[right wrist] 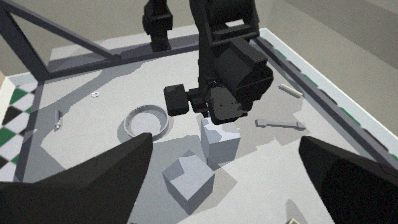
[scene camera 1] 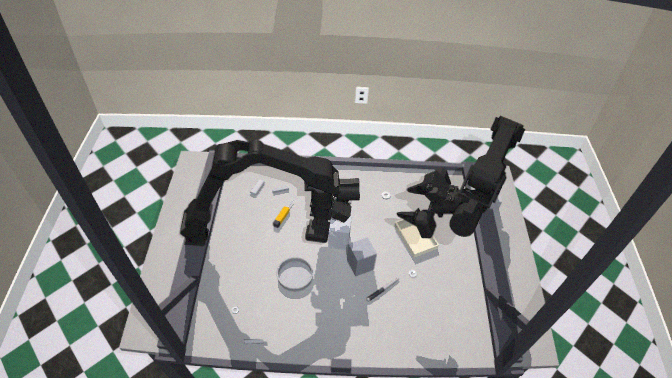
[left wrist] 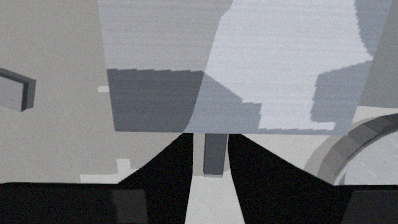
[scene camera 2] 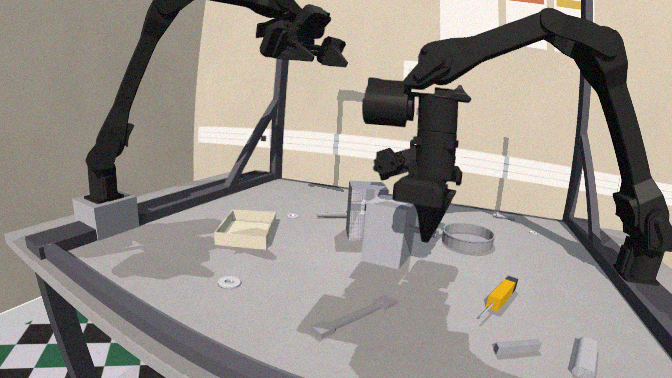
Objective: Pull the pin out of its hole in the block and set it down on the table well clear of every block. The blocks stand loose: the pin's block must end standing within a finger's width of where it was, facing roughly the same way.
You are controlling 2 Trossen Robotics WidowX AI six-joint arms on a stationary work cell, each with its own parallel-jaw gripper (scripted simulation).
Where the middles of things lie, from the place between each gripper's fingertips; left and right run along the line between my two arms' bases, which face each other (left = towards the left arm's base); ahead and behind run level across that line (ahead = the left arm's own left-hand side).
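From my left hand, the slim grey bar (left wrist: 215,143) is 20 mm to the right, 10 mm behind and 20 mm below. The pale grey block (scene camera 2: 387,241) is 50 mm to the right of that same left hand, 20 mm behind it and 30 mm below it, while the cream tray (scene camera 2: 254,224) sits 290 mm to the right of the hand, 50 mm behind it and 70 mm below it. The grey ring (scene camera 2: 455,235) is 100 mm to the left of my left hand, 120 mm behind it and 70 mm below it.
My right gripper (scene camera 2: 330,62) is 130 mm short of the pale grey block, 160 mm to the right of it and 270 mm above it. Counting from my right hand, I find the slim grey bar 140 mm ahead, 190 mm to the left and 260 mm below. The cream tray is 90 mm to the right of my right hand, 100 mm ahead of it and 310 mm below it, and the grey ring is 30 mm ahead of that hand, 300 mm to the left of it and 310 mm below it.
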